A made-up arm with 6 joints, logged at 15 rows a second.
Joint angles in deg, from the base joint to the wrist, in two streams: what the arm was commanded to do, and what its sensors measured. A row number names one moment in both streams.
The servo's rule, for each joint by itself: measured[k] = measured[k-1] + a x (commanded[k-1-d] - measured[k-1]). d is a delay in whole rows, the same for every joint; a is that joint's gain. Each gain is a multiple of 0.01, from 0.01 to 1. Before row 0 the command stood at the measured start. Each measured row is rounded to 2 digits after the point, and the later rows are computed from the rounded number. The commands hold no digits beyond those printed.
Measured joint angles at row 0:
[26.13 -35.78 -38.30 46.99 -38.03 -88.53]
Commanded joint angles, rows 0 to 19:
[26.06 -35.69 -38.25 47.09 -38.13 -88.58]
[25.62 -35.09 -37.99 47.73 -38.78 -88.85]
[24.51 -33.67 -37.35 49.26 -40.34 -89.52]
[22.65 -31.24 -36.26 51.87 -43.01 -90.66]
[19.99 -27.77 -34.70 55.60 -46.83 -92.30]
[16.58 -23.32 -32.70 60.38 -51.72 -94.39]
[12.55 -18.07 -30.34 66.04 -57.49 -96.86]
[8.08 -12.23 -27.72 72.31 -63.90 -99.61]
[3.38 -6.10 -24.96 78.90 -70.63 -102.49]
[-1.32 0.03 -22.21 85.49 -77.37 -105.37]
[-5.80 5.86 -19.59 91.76 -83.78 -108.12]
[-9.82 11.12 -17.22 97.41 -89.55 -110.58]
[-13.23 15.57 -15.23 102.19 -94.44 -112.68]
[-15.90 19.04 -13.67 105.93 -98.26 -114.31]
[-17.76 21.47 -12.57 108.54 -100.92 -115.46]
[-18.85 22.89 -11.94 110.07 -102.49 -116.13]
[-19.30 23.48 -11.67 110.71 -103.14 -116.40]
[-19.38 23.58 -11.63 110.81 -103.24 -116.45]
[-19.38 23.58 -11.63 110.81 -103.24 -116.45]
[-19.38 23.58 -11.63 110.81 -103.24 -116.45]
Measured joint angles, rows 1 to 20:
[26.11 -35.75 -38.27 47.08 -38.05 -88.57]
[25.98 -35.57 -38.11 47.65 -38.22 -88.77]
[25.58 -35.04 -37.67 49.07 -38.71 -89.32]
[24.79 -33.98 -36.85 51.53 -39.70 -90.30]
[23.49 -32.24 -35.60 55.11 -41.34 -91.76]
[21.62 -29.74 -33.92 59.75 -43.73 -93.68]
[19.17 -26.47 -31.84 65.29 -46.89 -96.00]
[16.18 -22.48 -29.45 71.47 -50.80 -98.64]
[12.72 -17.89 -26.85 78.01 -55.36 -101.45]
[8.93 -12.87 -24.16 84.59 -60.42 -104.31]
[4.95 -7.63 -21.51 90.90 -65.79 -107.09]
[0.96 -2.38 -19.02 96.63 -71.25 -109.64]
[-2.87 2.65 -16.82 101.52 -76.58 -111.86]
[-6.39 7.24 -14.99 105.40 -81.57 -113.65]
[-9.46 11.22 -13.59 108.16 -86.02 -114.97]
[-12.00 14.49 -12.63 109.84 -89.81 -115.82]
[-13.97 17.01 -12.07 110.61 -92.88 -116.24]
[-15.43 18.85 -11.81 110.79 -95.26 -116.39]
[-16.50 20.17 -11.71 110.81 -97.10 -116.43]
[-17.28 21.12 -11.66 110.81 -98.51 -116.44]
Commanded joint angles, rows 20 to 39:
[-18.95 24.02 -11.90 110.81 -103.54 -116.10]
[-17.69 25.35 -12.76 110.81 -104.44 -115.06]
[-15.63 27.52 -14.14 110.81 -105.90 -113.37]
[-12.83 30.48 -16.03 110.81 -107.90 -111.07]
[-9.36 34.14 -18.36 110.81 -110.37 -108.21]
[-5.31 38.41 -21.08 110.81 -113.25 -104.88]
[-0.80 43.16 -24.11 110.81 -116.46 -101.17]
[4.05 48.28 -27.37 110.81 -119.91 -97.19]
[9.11 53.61 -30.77 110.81 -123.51 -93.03]
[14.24 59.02 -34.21 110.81 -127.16 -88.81]
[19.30 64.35 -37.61 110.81 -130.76 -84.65]
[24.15 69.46 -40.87 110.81 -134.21 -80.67]
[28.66 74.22 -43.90 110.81 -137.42 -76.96]
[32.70 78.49 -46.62 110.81 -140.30 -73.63]
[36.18 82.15 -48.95 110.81 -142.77 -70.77]
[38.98 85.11 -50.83 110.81 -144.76 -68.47]
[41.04 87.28 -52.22 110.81 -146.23 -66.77]
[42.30 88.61 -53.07 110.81 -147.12 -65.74]
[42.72 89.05 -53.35 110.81 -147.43 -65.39]
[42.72 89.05 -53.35 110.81 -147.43 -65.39]
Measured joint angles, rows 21 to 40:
[-17.73 21.93 -11.80 110.81 -99.67 -116.19]
[-17.72 22.89 -12.36 110.81 -100.77 -115.37]
[-17.16 24.19 -13.39 110.81 -101.95 -113.91]
[-15.99 25.95 -14.92 110.81 -103.32 -111.84]
[-14.20 28.24 -16.92 110.81 -104.94 -109.19]
[-11.80 31.09 -19.33 110.81 -106.85 -106.04]
[-8.83 34.47 -22.10 110.81 -109.06 -102.48]
[-5.35 38.34 -25.16 110.81 -111.56 -98.62]
[-1.45 42.62 -28.41 110.81 -114.31 -94.54]
[2.79 47.21 -31.77 110.81 -117.27 -90.36]
[7.25 52.01 -35.16 110.81 -120.37 -86.19]
[11.81 56.90 -38.47 110.81 -123.55 -82.16]
[16.36 61.75 -41.62 110.81 -126.74 -78.36]
[20.77 66.44 -44.52 110.81 -129.86 -74.91]
[24.93 70.84 -47.09 110.81 -132.83 -71.89]
[28.72 74.84 -49.26 110.81 -135.57 -69.39]
[32.05 78.32 -50.98 110.81 -138.02 -67.48]
[34.82 81.20 -52.19 110.81 -140.11 -66.21]
[36.95 83.40 -52.86 110.81 -141.79 -65.61]
[38.51 84.98 -53.14 110.81 -143.09 -65.45]

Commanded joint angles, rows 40 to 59:
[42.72 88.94 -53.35 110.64 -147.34 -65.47]
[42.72 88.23 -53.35 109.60 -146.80 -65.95]
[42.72 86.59 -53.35 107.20 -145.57 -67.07]
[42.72 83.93 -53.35 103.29 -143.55 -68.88]
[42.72 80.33 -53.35 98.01 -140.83 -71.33]
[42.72 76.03 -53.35 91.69 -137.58 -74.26]
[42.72 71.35 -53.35 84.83 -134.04 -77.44]
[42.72 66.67 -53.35 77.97 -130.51 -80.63]
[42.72 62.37 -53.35 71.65 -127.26 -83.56]
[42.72 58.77 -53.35 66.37 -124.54 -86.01]
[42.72 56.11 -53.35 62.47 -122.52 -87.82]
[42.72 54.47 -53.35 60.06 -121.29 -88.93]
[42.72 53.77 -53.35 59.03 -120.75 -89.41]
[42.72 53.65 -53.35 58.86 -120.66 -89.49]
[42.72 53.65 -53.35 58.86 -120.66 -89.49]
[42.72 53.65 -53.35 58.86 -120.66 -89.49]
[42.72 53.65 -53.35 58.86 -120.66 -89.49]
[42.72 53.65 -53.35 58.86 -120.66 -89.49]
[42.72 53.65 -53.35 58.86 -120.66 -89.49]
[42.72 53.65 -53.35 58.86 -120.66 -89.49]
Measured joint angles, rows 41 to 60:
[39.65 86.09 -53.26 110.66 -144.07 -65.46]
[40.48 86.69 -53.31 109.73 -144.70 -65.82]
[41.08 86.66 -53.33 107.50 -144.90 -66.73]
[41.52 85.90 -53.34 103.80 -144.59 -68.30]
[41.84 84.34 -53.35 98.70 -143.73 -70.51]
[42.08 82.01 -53.35 92.53 -142.32 -73.25]
[42.25 79.03 -53.35 85.75 -140.42 -76.31]
[42.38 75.57 -53.35 78.90 -138.14 -79.46]
[42.47 71.87 -53.35 72.52 -135.64 -82.45]
[42.54 68.20 -53.35 67.11 -133.09 -85.05]
[42.59 64.81 -53.35 63.03 -130.66 -87.07]
[42.63 61.91 -53.35 60.42 -128.50 -88.43]
[42.65 59.63 -53.35 59.20 -126.72 -89.15]
[42.67 57.96 -53.35 58.90 -125.33 -89.40]
[42.68 56.75 -53.35 58.86 -124.26 -89.47]
[42.69 55.88 -53.35 58.86 -123.43 -89.48]
[42.70 55.26 -53.35 58.86 -122.79 -89.49]
[42.71 54.81 -53.35 58.86 -122.30 -89.49]
[42.71 54.49 -53.35 58.86 -121.92 -89.49]
[42.71 54.25 -53.35 58.86 -121.63 -89.49]

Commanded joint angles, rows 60 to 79:
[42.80 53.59 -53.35 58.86 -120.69 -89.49]
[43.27 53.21 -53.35 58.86 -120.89 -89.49]
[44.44 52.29 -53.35 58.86 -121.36 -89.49]
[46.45 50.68 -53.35 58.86 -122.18 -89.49]
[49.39 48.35 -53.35 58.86 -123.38 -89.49]
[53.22 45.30 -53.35 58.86 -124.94 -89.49]
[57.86 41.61 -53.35 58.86 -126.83 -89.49]
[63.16 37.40 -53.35 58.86 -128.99 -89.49]
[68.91 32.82 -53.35 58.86 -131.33 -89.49]
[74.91 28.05 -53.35 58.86 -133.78 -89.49]
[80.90 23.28 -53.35 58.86 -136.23 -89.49]
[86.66 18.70 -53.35 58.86 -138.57 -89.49]
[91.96 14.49 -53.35 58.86 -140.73 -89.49]
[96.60 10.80 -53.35 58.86 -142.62 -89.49]
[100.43 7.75 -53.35 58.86 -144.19 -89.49]
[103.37 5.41 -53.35 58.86 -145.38 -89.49]
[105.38 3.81 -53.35 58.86 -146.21 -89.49]
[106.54 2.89 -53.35 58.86 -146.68 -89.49]
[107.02 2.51 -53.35 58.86 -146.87 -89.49]
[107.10 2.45 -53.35 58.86 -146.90 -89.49]
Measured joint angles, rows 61 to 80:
[42.73 54.07 -53.35 58.86 -121.41 -89.49]
[42.88 53.83 -53.35 58.86 -121.29 -89.49]
[43.30 53.40 -53.35 58.86 -121.31 -89.49]
[44.15 52.64 -53.35 58.86 -121.51 -89.49]
[45.56 51.44 -53.35 58.86 -121.94 -89.49]
[47.63 49.72 -53.35 58.86 -122.63 -89.49]
[50.39 47.45 -53.35 58.86 -123.60 -89.49]
[53.84 44.64 -53.35 58.86 -124.84 -89.49]
[57.91 41.33 -53.35 58.86 -126.33 -89.49]
[62.50 37.61 -53.35 58.86 -128.04 -89.49]
[67.47 33.60 -53.35 58.86 -129.92 -89.49]
[72.65 29.43 -53.35 58.86 -131.91 -89.49]
[77.86 25.25 -53.35 58.86 -133.94 -89.49]
[82.92 21.20 -53.35 58.86 -135.94 -89.49]
[87.65 17.43 -53.35 58.86 -137.84 -89.49]
[91.89 14.06 -53.35 58.86 -139.57 -89.49]
[95.53 11.19 -53.35 58.86 -141.10 -89.49]
[98.50 8.87 -53.35 58.86 -142.38 -89.49]
[100.80 7.09 -53.35 58.86 -143.41 -89.49]
[102.50 5.79 -53.35 58.86 -144.21 -89.49]

